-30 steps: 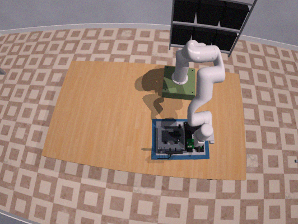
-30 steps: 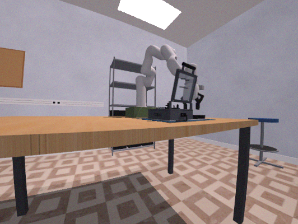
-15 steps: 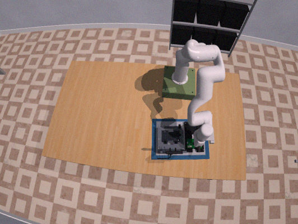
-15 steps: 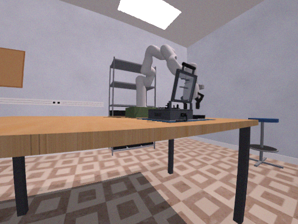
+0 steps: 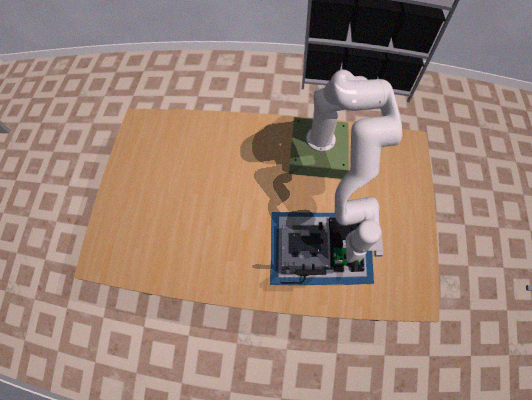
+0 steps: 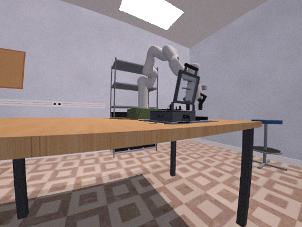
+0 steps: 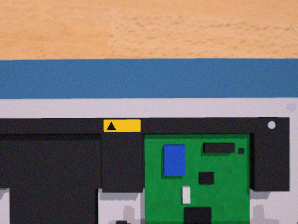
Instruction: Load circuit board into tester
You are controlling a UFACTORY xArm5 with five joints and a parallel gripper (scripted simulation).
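My gripper is now 6 cm above the green circuit board. Round my hand: tester lid: 10 cm ahead, 16 cm to the right, 11 cm above; then tester: 13 cm to the right, 4 cm above.
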